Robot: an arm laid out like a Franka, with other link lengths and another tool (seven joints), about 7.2 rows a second.
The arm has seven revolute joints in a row. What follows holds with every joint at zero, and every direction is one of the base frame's. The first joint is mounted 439.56 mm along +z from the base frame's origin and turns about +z. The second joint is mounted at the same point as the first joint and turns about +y. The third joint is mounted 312.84 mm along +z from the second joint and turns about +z. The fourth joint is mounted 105.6 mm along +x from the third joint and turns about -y. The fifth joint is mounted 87.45 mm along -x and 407.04 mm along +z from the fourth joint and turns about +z. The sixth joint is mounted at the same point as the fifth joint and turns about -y. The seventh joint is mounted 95.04 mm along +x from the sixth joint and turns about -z. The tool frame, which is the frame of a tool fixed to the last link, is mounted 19 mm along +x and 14 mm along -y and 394.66 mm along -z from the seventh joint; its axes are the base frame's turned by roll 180, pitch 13.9 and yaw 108.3 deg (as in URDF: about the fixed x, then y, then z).
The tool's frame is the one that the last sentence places.
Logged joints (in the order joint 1, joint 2, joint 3, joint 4, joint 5, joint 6, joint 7), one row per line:
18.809 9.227 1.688 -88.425 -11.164 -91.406 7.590
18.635 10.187 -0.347 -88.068 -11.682 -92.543 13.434
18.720 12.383 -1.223 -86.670 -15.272 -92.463 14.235
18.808 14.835 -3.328 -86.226 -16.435 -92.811 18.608
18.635 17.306 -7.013 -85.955 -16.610 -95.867 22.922
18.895 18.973 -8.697 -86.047 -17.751 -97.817 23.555
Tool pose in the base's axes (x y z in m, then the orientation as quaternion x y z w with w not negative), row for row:
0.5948 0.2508 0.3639 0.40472 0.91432 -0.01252 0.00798
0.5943 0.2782 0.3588 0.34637 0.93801 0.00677 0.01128
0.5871 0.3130 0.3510 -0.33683 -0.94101 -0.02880 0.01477
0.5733 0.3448 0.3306 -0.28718 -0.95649 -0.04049 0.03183
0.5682 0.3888 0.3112 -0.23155 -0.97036 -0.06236 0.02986
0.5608 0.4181 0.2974 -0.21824 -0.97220 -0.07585 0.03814
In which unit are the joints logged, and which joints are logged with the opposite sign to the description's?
The joints are logged in degrees. Opposite sign: joint 3, joint 5, joint 6, joint 7.
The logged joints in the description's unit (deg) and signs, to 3 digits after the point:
18.809 9.227 -1.688 -88.425 11.164 91.406 -7.590
18.635 10.187 0.347 -88.068 11.682 92.543 -13.434
18.720 12.383 1.223 -86.670 15.272 92.463 -14.235
18.808 14.835 3.328 -86.226 16.435 92.811 -18.608
18.635 17.306 7.013 -85.955 16.610 95.867 -22.922
18.895 18.973 8.697 -86.047 17.751 97.817 -23.555

